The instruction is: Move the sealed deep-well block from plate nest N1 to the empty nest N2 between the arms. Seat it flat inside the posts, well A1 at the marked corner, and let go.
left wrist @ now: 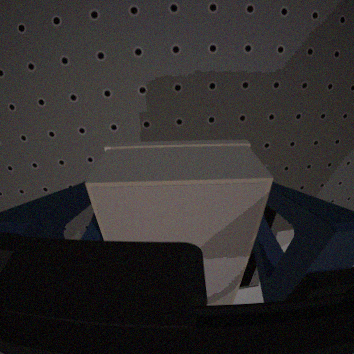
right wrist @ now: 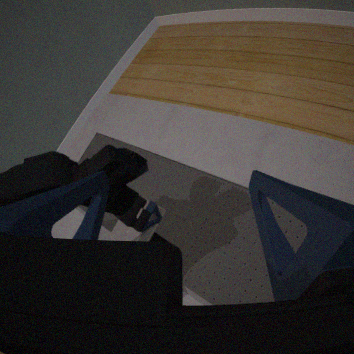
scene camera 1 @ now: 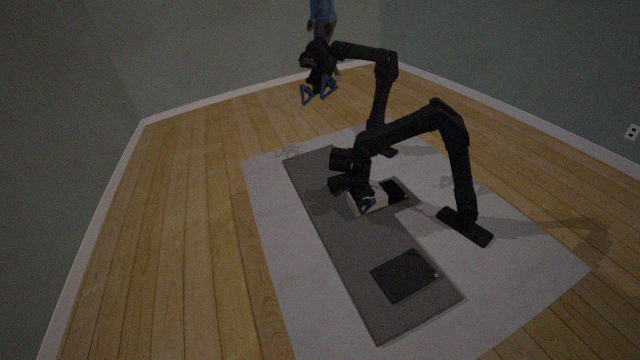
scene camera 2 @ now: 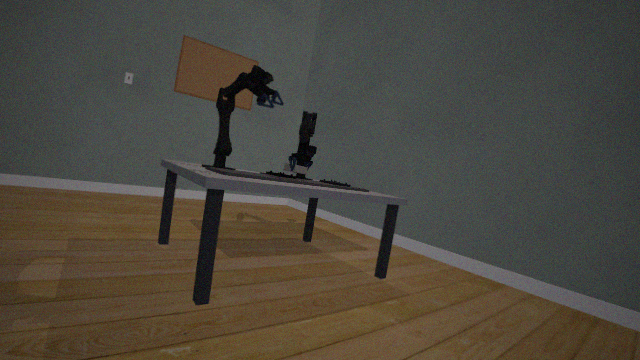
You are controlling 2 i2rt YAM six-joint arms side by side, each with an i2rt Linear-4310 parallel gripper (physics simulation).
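Seen in the pictures: left gripper, between the fingertips: (left wrist: 178, 178) (right wrist: 148, 211) (scene camera 1: 357, 205) (scene camera 2: 298, 172); right gripper, between the fingertips: (right wrist: 178, 178) (scene camera 1: 311, 102) (scene camera 2: 278, 105); left arm's base, origin of its link: (scene camera 1: 463, 226).
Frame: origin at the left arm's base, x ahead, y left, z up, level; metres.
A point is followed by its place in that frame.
The pale deep-well block (scene camera 1: 380, 194) @(x 0.164, y -0.252, z 0.090 m) (scene camera 2: 301, 170) @(x 0.259, y -0.297, z 0.067 m) (left wrist: 175, 205) @(x 0.246, y -0.292, z 0.092 m) is between the fingers of my left gripper (scene camera 1: 364, 202) @(x 0.236, y -0.294, z 0.053 m) (left wrist: 178, 178) @(x 0.236, y -0.294, z 0.053 m), which is shut on it. The block is low over the dark nest N2 (scene camera 1: 395, 190) @(x 0.054, y -0.276, z 0.025 m) between the arms and covers part of it. I cannot tell if it touches the nest. The A1 corner and most of the posts are hidden or too dark to tell. The dark nest N1 (scene camera 1: 404, 276) @(x 0.310, y -0.004, z 0.025 m) (scene camera 2: 335, 183) @(x 0.355, y -0.081, z 0.021 m) holds no block. My right gripper (scene camera 1: 315, 96) @(x 0.226, y -0.519, z 0.379 m) (scene camera 2: 271, 101) @(x 0.226, y -0.519, z 0.379 m) (right wrist: 178, 178) @(x 0.226, y -0.519, z 0.379 m) is open and empty, high above the table.
A grey perforated board (scene camera 1: 340, 240) @(x 0.361, y -0.239, z 0.013 m) (left wrist: 175, 30) @(x 0.319, y -0.321, z 0.013 m) (right wrist: 220, 270) @(x 0.146, y -0.495, z 0.013 m) lies on the pale table (scene camera 1: 280, 225) @(x 0.483, y -0.450, z 0.000 m) (scene camera 2: 300, 189) @(x 0.534, y -0.598, z -0.008 m). The left arm (scene camera 1: 452, 135) @(x 0.108, y -0.061, z 0.380 m) reaches over the board beside the right arm (scene camera 1: 382, 95) @(x -0.145, y -0.542, z 0.283 m). A person (scene camera 1: 322, 15) stands behind the table in scene camera 1.
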